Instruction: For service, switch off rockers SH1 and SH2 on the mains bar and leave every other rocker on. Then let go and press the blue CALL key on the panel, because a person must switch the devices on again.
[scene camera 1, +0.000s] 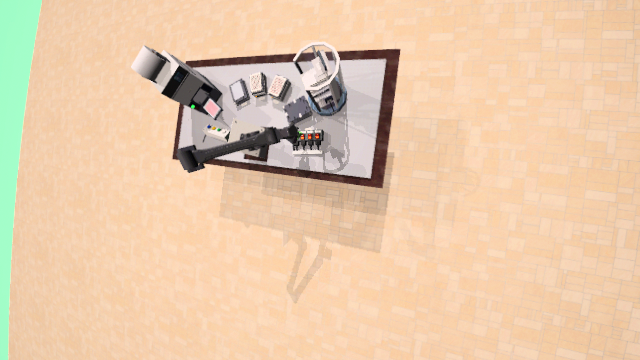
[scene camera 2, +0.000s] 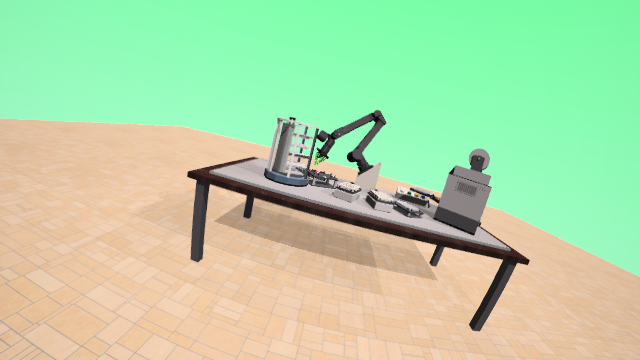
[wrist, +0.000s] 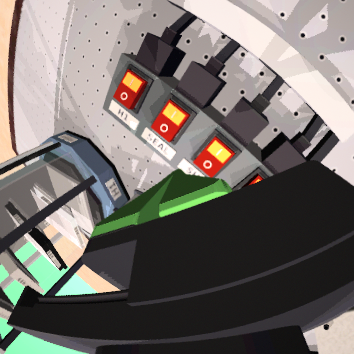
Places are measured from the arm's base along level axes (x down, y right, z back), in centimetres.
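Where they show: gripper, fingertip midpoint: (scene camera 1: 302, 133) (scene camera 2: 314, 164) (wrist: 179, 176); arm's base at its link origin: (scene camera 2: 366, 170).
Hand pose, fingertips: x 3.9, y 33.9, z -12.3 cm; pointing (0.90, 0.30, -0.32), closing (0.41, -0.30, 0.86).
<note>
Each offset is from my fingertips to the top centre of the thing.
The mains bar @[dz +4.0, dx +3.1, dy +2.2 cm] (wrist: 196, 131) carries red rockers. In the wrist view, rockers H1 @[dz -0.7, dx +3.1, dy +8.9 cm] (wrist: 130, 89) (scene camera 1: 317, 135) and SEAL @[dz +0.3, dx +3.1, dy +4.0 cm] (wrist: 170, 120) (scene camera 1: 310, 136) show lit yellow upper halves. A third rocker @[dz +1.3, dx +3.1, dy -0.9 cm] (wrist: 214, 156) (scene camera 1: 302, 136) is also lit; its label is mostly hidden and starts with S. A fourth rocker (wrist: 256, 181) shows a small red part, so its state is hidden. My gripper (wrist: 179, 176) (scene camera 2: 319, 159) (scene camera 1: 299, 134) is shut and empty, its green fingertips over the bar's fourth-rocker end; contact cannot be told. The blue key @[dz +5.9, dx +1.0, dy -76.7 cm] (scene camera 1: 209, 127) (scene camera 2: 423, 197) is on the panel @[dz +8.9, dx +0.0, dy -69.5 cm] (scene camera 1: 220, 134).
A round caged carousel @[dz -27.8, dx -25.9, dy +8.9 cm] (scene camera 1: 341, 95) (scene camera 2: 285, 177) stands close beside the bar. A dark flat block @[dz -15.7, dx +0.8, dy -8.9 cm] (scene camera 1: 297, 109) lies near the gripper. Black plugs @[dz +3.9, dx +4.7, dy +4.7 cm] (wrist: 201, 83) and cables line the bar. Several trays, including a white-topped one @[dz -24.8, dx +4.3, dy -60.3 cm] (scene camera 1: 239, 91), and a tall grey machine @[dz -19.9, dx -37.2, dy -93.7 cm] (scene camera 1: 184, 82) (scene camera 2: 462, 200) stand farther along the table.
</note>
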